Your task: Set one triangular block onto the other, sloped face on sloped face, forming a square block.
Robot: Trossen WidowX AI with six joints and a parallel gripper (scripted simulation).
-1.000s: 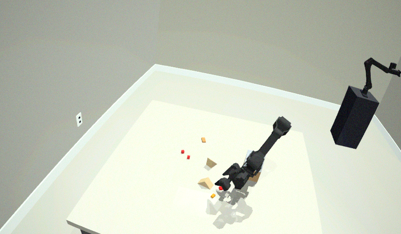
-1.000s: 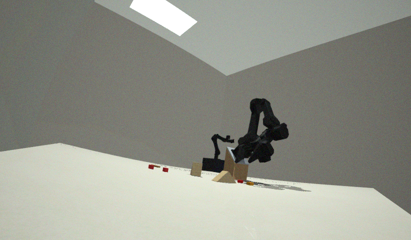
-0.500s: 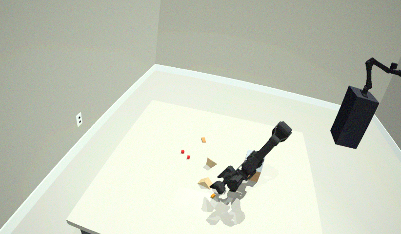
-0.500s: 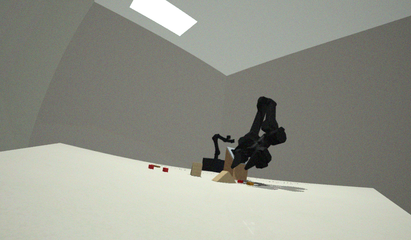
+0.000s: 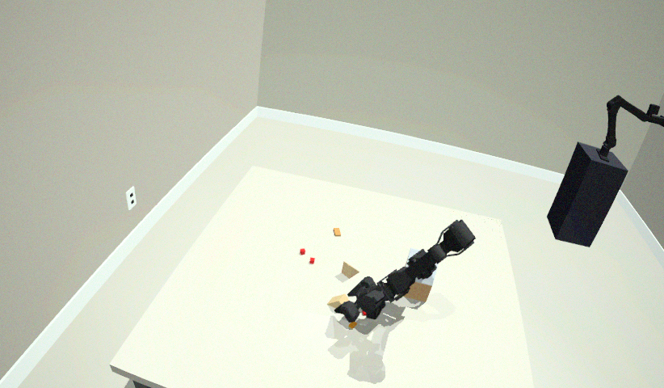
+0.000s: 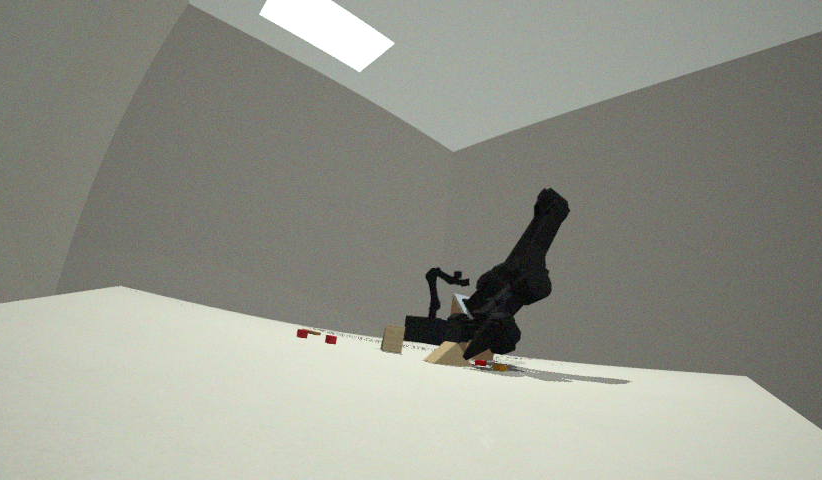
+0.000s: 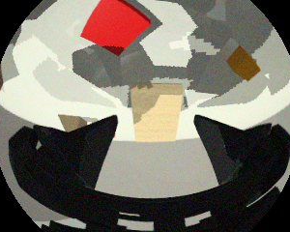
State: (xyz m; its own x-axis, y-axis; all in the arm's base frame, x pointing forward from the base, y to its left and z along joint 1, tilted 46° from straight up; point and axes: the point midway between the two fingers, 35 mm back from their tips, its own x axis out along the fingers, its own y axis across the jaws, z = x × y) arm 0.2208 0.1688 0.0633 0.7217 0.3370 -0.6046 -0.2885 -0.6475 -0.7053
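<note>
Right now the red cube is 90 mm behind my gripper tip and 10 mm below it. Also, from my gripper tip: orange cube (80 mm to the left, 60 mm behind, 10 mm below); triangular wooden block (right at my gripper tip).
</note>
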